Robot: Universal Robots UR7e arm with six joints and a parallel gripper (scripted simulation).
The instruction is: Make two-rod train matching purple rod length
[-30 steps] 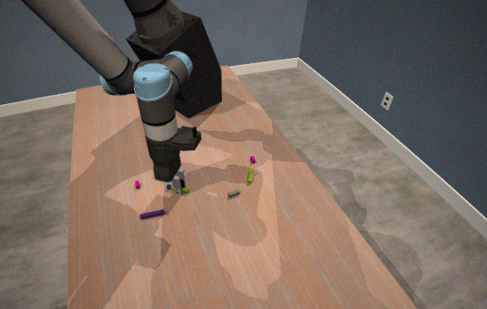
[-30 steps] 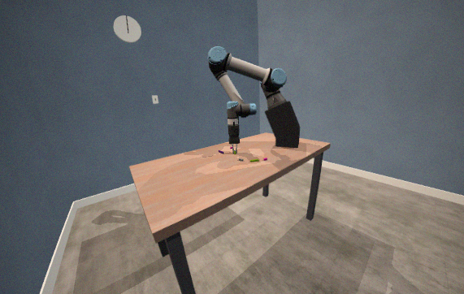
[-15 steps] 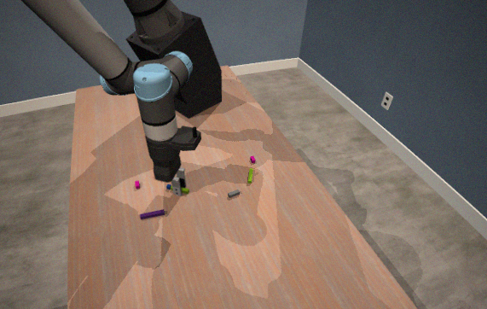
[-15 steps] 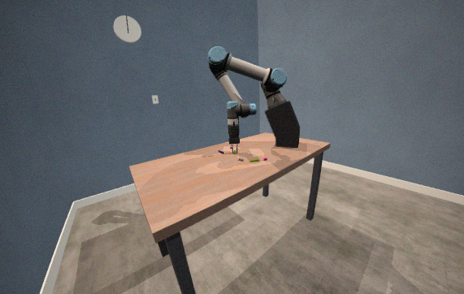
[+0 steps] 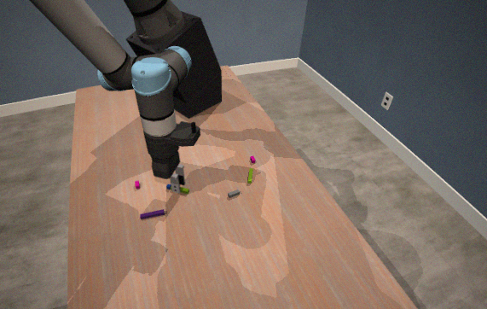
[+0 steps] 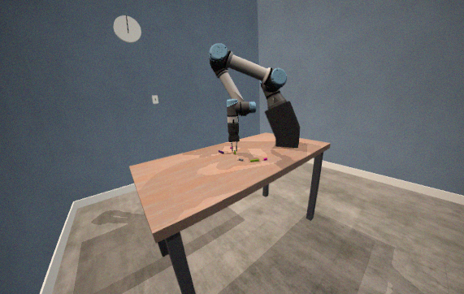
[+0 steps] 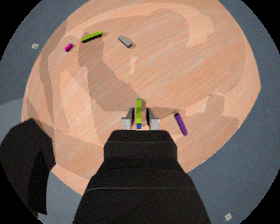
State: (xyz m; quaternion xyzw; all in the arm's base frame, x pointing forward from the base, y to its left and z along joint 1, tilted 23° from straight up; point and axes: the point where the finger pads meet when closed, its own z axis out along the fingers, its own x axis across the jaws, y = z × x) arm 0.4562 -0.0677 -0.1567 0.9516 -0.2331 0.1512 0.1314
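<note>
Now: hand 30 mm to the left of the blue rod, 30 mm above it and 20 mm past it. From my hand the other things lie so: purple rod 70 mm to the right, 70 mm ahead, 30 mm below; then grey rod 140 mm to the left, 40 mm ahead, 30 mm below.
</note>
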